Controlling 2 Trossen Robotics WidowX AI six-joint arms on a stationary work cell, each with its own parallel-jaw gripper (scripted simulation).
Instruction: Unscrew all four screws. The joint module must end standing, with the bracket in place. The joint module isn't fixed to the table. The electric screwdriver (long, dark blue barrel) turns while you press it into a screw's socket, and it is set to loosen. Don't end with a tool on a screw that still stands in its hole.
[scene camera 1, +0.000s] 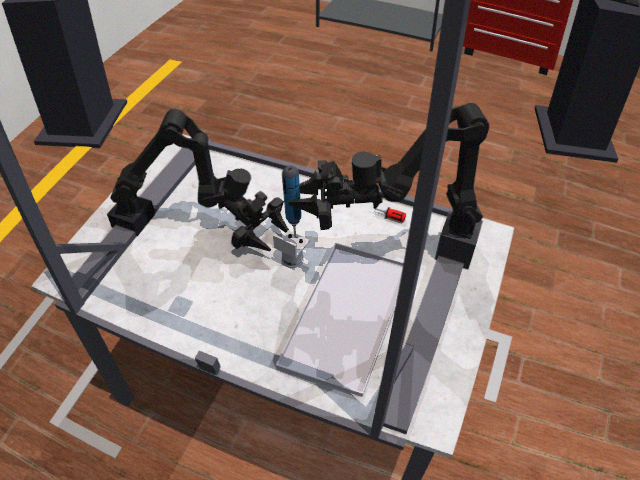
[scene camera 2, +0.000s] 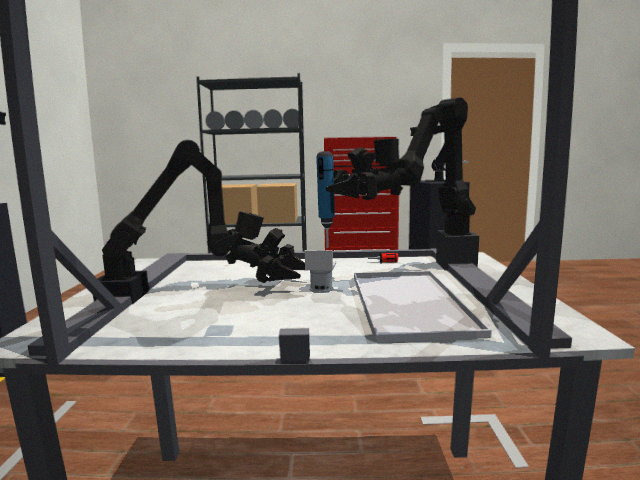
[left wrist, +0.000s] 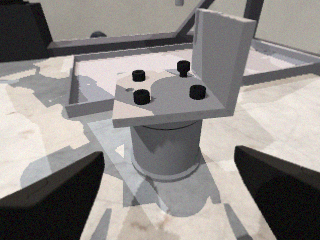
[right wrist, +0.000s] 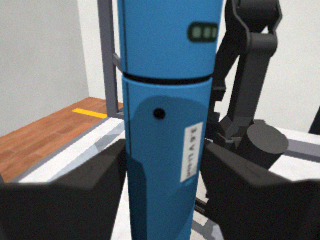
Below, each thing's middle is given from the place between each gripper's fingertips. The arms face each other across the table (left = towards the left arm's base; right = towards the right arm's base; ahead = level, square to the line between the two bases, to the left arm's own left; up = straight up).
The joint module (left wrist: 168, 152) lies 70 mm to the right of my left hand, 40 mm behind it and 20 mm below it. From my left hand the other things lie so: shallow tray (scene camera 1: 336, 337) 230 mm to the right, 210 mm behind, 50 mm below.
I see the joint module 20 mm ahead of my right hand, 30 mm to the left of it and 240 mm below it. From my right hand the other things lie so: shallow tray (150 mm behind, 130 mm to the right, 260 mm below).
